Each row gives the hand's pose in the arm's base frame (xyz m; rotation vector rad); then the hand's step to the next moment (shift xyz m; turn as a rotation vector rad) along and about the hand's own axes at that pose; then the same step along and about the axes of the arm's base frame.
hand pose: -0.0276 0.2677 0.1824 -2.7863 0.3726 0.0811
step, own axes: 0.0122 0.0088 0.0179 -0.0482 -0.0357 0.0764
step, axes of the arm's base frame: 0.0092 -0.0052 -0.0209 -0.0380 0.0695 -0.0563
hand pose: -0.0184 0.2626 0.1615 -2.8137 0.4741 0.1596
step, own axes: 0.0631 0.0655 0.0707 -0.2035 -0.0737 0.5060
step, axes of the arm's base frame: 0.0330 -0.0578 -0.0940 -0.1976 0.2774 -0.4323
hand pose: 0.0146 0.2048 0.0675 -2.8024 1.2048 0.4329
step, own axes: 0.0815 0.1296 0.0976 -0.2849 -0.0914 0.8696
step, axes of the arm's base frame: -0.0624 -0.1309 -0.1092 -0.3223 0.4068 -0.7592
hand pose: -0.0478 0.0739 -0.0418 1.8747 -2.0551 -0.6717
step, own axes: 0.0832 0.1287 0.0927 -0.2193 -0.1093 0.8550
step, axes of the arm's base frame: -0.1667 -0.0618 -0.0218 -0.3075 0.3389 -0.7626
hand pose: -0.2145 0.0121 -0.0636 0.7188 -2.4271 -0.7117
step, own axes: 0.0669 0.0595 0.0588 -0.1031 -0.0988 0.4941
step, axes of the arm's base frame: -0.1039 0.0222 0.0136 -0.1829 0.1558 -0.4547
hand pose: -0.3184 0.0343 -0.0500 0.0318 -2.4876 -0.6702
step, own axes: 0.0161 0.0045 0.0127 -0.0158 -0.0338 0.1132
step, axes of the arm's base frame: -0.0197 0.0071 0.0012 -0.0498 0.0247 -0.1054
